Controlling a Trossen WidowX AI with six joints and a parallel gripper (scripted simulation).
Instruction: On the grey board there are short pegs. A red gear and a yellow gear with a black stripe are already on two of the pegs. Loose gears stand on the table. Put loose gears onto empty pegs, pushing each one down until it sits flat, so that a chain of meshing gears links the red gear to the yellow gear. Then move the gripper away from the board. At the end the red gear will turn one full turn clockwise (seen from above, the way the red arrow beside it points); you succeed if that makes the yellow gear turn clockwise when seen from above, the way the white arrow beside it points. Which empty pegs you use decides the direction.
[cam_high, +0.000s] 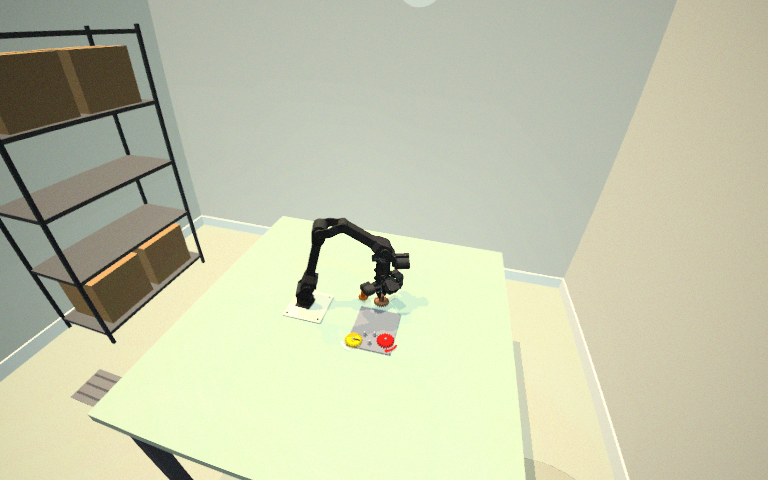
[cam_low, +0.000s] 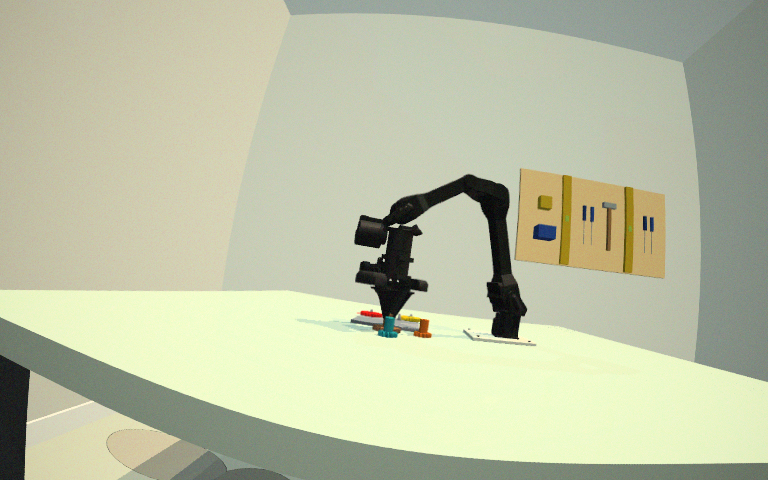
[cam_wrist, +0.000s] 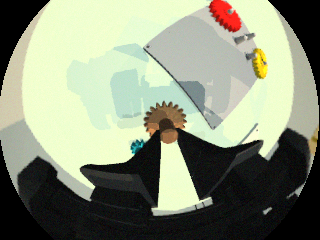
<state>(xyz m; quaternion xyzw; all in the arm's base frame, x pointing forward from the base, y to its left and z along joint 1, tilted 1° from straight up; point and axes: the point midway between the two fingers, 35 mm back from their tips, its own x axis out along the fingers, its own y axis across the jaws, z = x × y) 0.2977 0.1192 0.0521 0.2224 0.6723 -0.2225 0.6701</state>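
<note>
Now: the yellow gear 40 mm behind my gripper tip, 240 mm to the right of it and 10 mm below it. From my gripper tip the other things lie so: brown gear (10 mm below); then orange gear (80 mm behind, 10 mm below); then teal gear (10 mm behind, 70 mm to the left, 10 mm below).
</note>
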